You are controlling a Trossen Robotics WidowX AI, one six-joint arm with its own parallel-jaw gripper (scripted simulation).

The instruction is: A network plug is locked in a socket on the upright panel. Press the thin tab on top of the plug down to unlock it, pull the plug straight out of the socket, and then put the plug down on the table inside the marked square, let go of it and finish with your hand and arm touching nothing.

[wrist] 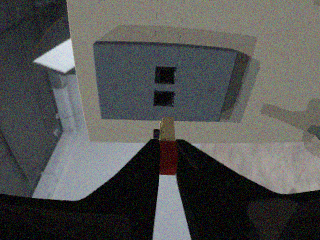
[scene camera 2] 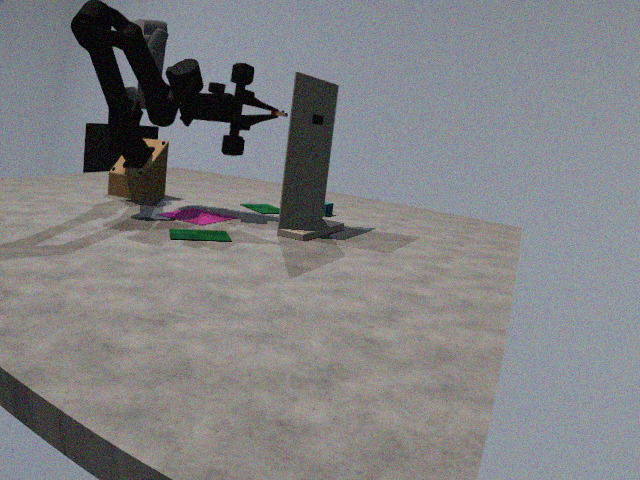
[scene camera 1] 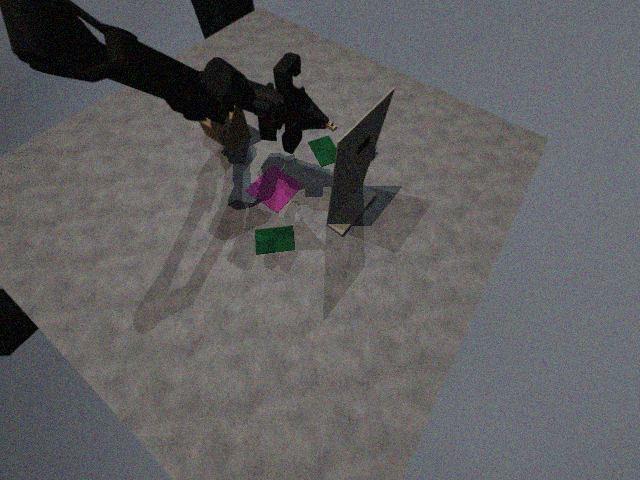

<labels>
my gripper: wrist; scene camera 2 278, 113; scene camera 1
same spot on my gripper: (scene camera 1: 307, 116) = (wrist: 139, 176)
</labels>
